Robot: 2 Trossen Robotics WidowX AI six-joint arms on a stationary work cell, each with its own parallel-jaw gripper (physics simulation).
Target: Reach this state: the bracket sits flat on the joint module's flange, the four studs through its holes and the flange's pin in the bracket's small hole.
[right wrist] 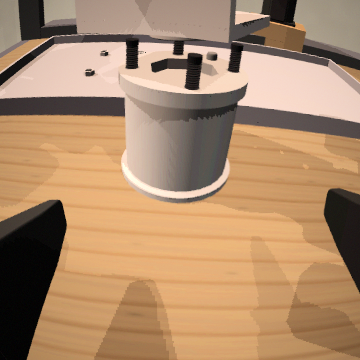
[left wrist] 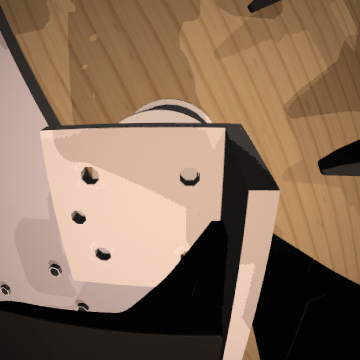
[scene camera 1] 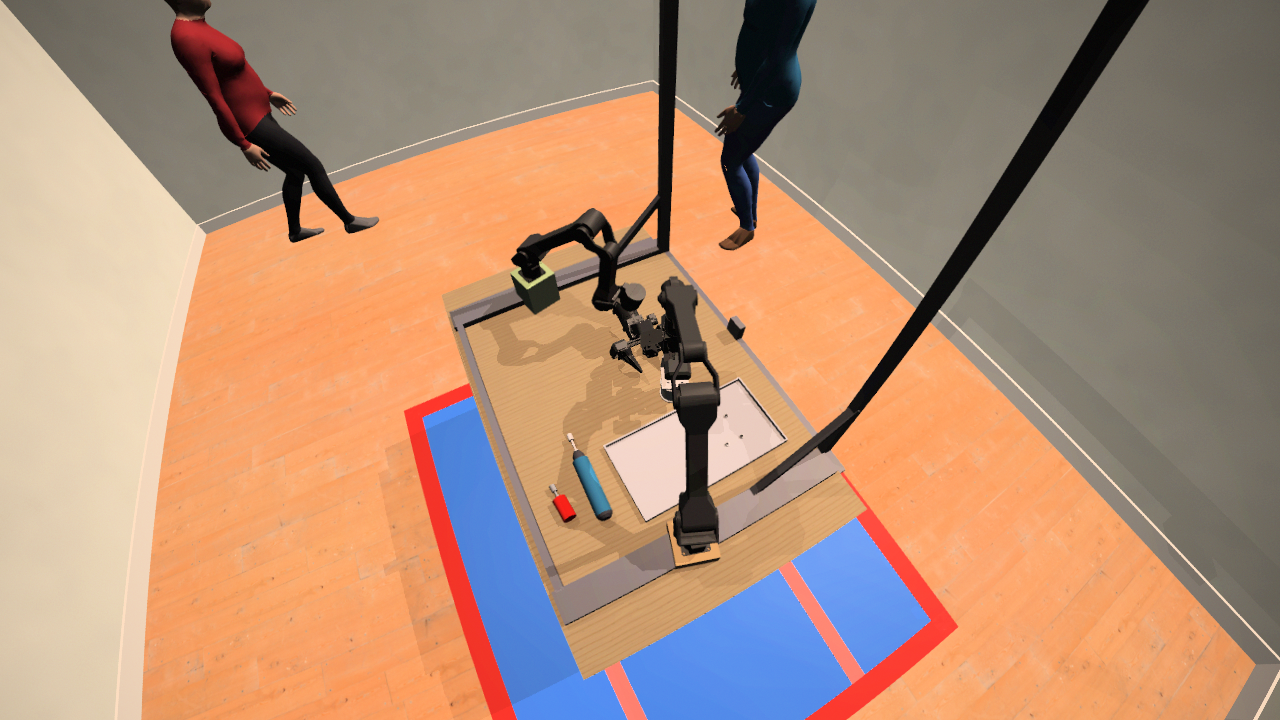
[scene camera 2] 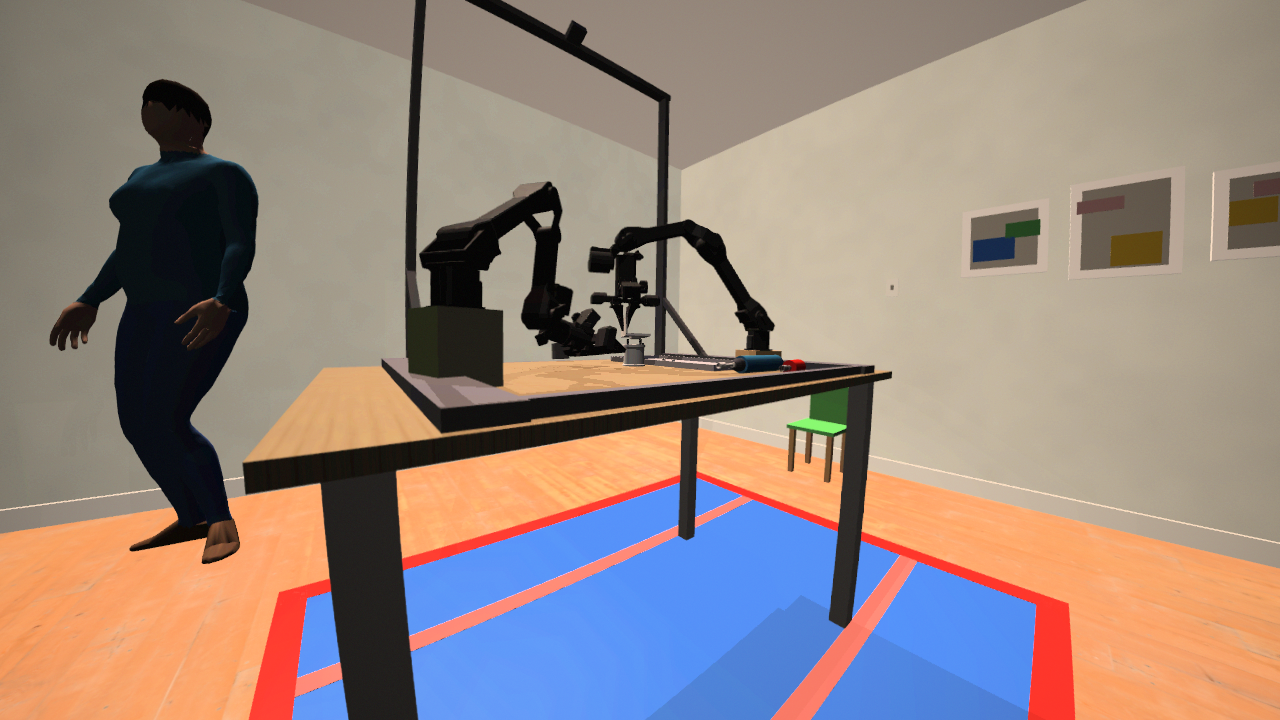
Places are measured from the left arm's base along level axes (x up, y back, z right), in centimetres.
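Pixels of known places: left gripper, fingertip midpoint: (left wrist: pixel 230 232) (scene camera 2: pixel 624 331); right gripper, fingertip midpoint: (right wrist: pixel 198 208) (left wrist: pixel 290 93) (scene camera 1: pixel 656 366) (scene camera 2: pixel 614 351); left arm's base, link origin: (right wrist: pixel 276 20) (scene camera 1: pixel 693 539) (scene camera 2: pixel 758 350); right arm's base, link origin: (scene camera 1: pixel 532 272).
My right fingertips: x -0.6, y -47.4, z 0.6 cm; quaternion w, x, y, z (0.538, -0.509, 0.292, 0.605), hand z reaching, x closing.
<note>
Ahead of a thing's pixels: the offset from my right fingertips to its top centre. "spot": to the spot under its first point.
My left gripper (left wrist: pixel 230 232) (scene camera 2: pixel 626 327) is shut on the upright wall of the pale bracket (left wrist: pixel 140 210) (right wrist: pixel 155 20) (scene camera 2: pixel 636 335). In the right wrist view the bracket's lower edge is above and behind the near studs, apart from the flange. The white joint module {dx +3.4, dy +6.8, dz +2.9 cm} (right wrist: pixel 177 135) (scene camera 2: pixel 634 356) (scene camera 1: pixel 665 385) stands upright on the table, its four black studs {dx +3.4, dy +4.5, dz +1.8 cm} (right wrist: pixel 193 72) and small pin {dx +2.4, dy +9.1, dz +2.1 cm} (right wrist: pixel 212 56) showing. In the left wrist view the plate's holes show and the module (left wrist: pixel 172 106) is mostly hidden beneath it. My right gripper (right wrist: pixel 198 208) is open and empty, low on the module's near side.
A shallow white tray {dx -2.4, dy +23.4, dz +6.1 cm} (scene camera 1: pixel 648 479) (left wrist: pixel 20 150) (right wrist: pixel 50 106) holds several small nuts {dx -3.1, dy +23.3, dz +18.1 cm} (scene camera 1: pixel 741 436) {dx -3.1, dy +17.8, dz +11.3 cm} (left wrist: pixel 55 270) {dx -3.1, dy +16.8, dz +15.7 cm} (right wrist: pixel 89 72) beside the module. A blue driver {spot: dx +0.1, dy +30.2, dz -21.5 cm} (scene camera 1: pixel 590 483) (scene camera 2: pixel 759 363) and a red tool {dx -0.6, dy +32.8, dz -29.3 cm} (scene camera 1: pixel 563 507) (scene camera 2: pixel 793 365) lie on the table.
</note>
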